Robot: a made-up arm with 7 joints.
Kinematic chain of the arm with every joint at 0, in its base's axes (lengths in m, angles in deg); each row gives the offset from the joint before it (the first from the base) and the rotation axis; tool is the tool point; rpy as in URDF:
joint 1: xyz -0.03 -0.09 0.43 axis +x
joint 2: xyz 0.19 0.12 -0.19 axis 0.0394 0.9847 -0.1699
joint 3: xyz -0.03 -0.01 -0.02 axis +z
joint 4: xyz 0 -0.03 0 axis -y
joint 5: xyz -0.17 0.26 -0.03 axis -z
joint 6: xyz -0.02 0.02 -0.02 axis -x
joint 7: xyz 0.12 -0.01 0 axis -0.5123 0.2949 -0.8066
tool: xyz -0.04 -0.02 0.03 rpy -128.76 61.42 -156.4
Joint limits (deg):
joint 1: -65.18..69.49
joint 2: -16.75..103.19
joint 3: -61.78..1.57
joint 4: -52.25..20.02
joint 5: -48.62..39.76
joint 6: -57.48..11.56
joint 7: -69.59..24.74
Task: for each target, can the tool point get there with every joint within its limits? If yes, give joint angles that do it. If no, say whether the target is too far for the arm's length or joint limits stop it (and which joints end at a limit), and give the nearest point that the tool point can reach.
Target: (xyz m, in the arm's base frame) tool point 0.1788 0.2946 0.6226
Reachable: yes | joints 56.10 69.40 -31.33 -30.75 -29.33 -40.68 -24.45
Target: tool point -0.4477 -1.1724 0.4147
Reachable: no: too far | nearest point 0.0489 -0.3356 0.0212 | short by 1.050 m
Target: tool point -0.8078 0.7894 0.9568
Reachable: no: too far | nearest point -0.0187 0.3228 0.6773 | short by 0.958 m
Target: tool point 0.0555 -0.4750 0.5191
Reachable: no: joint limits stop it (at a limit: joint 1, joint 2, joint 3, joint 5, joint 7) | nearest point 0.0313 -0.2770 0.0863 | short by 0.477 m
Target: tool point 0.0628 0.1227 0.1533
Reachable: yes | joints -27.78 6.83 -12.46 -36.84 28.17 -11.20 -5.82
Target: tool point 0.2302 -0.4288 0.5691
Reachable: no: joint limits stop it (at a limit: joint 1, joint 3, joint 4, joint 5) | nearest point 0.1912 0.0315 0.6661 | short by 0.472 m
